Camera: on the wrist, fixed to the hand. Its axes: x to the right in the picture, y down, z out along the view.
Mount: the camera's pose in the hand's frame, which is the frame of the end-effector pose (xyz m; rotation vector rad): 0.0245 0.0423 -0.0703 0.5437 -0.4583 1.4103
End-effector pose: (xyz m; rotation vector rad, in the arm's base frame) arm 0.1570 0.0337 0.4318 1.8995 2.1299 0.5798
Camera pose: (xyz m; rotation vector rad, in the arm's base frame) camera 0.1619 0.0516 0.5154 -2.9953 -0.3811 0.3018
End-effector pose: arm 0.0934 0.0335 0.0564 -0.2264 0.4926 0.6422
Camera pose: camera 0.0582 0.0546 -0.0187 0.8667 0.3022 1.8274
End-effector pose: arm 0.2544 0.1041 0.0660 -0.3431 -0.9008 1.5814
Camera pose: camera 0.2659 0.1529 -0.0034 0.1920 0.4158 -2.9998
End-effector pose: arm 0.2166 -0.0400 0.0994 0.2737 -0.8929 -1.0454
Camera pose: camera 0.3009 -0.0534 0.0923 -0.1854 -1.4196 0.4860
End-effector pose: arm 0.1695 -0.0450 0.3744 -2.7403 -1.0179 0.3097
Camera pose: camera 0.2323 -0.0683 0.4277 -2.3572 1.0010 1.1800
